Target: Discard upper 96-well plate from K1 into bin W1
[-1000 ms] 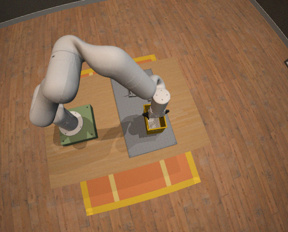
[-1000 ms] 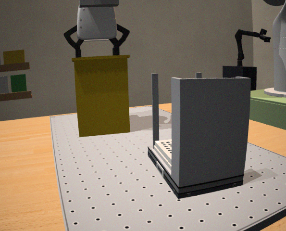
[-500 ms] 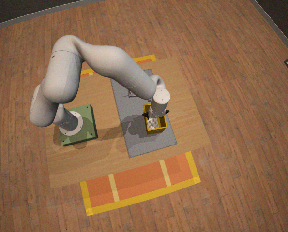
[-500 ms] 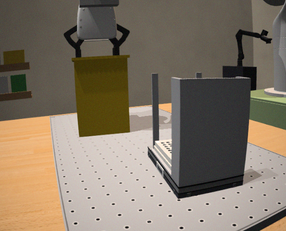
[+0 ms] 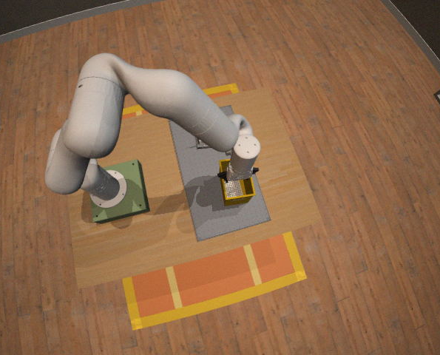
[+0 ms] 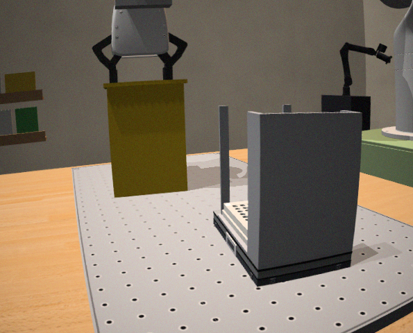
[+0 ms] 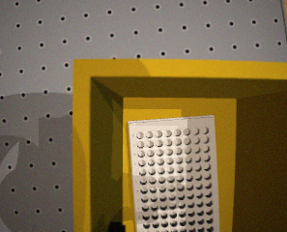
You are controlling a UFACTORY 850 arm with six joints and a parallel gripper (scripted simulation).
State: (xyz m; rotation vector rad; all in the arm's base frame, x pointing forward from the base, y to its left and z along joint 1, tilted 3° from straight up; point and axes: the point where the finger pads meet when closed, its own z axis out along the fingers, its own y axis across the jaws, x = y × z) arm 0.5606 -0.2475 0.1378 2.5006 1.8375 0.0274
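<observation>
Right now my hand is 90 mm above the yellow plastics bin W1.
</observation>
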